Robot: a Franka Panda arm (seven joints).
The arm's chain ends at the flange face. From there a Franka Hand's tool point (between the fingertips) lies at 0.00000 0.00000 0.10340 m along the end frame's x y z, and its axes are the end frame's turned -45 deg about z.
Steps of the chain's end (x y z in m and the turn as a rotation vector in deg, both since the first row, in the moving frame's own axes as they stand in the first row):
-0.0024 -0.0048 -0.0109 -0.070 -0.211 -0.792
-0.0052 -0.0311 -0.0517 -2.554 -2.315 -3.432
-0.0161 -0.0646 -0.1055 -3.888 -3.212 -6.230
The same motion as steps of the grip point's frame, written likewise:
0.0013 -0.0053 -0.0109 0.100 -0.199 -0.792
0.0121 -0.0252 -0.0519 -0.169 -3.443 -3.432
0.0253 -0.0557 -0.1059 -0.478 -5.020 -6.230

